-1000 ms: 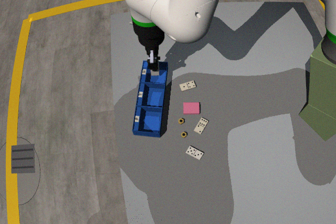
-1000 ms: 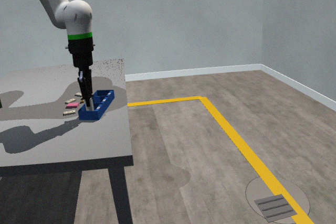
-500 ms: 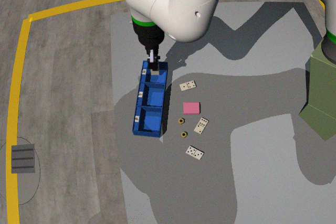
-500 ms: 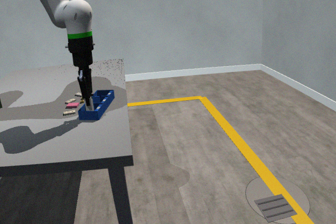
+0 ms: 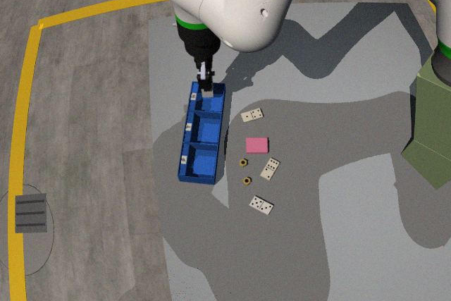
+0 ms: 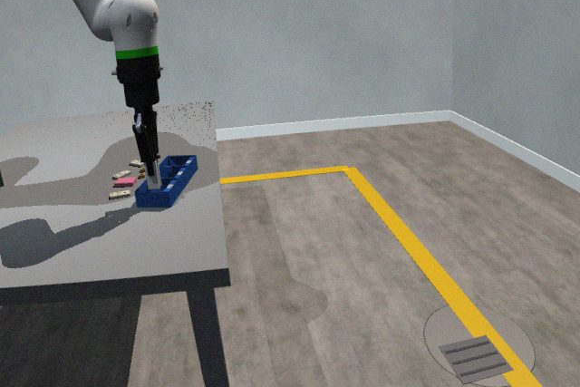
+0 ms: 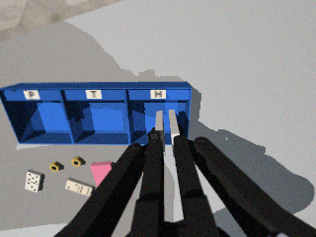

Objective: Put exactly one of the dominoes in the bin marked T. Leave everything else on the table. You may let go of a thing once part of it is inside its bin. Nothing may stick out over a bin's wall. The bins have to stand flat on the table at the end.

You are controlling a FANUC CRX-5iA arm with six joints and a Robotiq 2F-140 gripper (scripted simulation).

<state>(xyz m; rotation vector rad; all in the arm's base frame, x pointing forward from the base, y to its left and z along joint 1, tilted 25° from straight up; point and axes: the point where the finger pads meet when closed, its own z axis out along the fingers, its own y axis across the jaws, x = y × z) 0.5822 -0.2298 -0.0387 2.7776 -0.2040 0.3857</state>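
My gripper is now 9 cm to the right of the blue three-part bin strip, 5 cm above it and 3 cm short of it. The rest, counted from my hand: pink block (15 cm to the left, 9 cm behind, 7 cm below); then white domino (21 cm to the left, 11 cm behind, 6 cm below).
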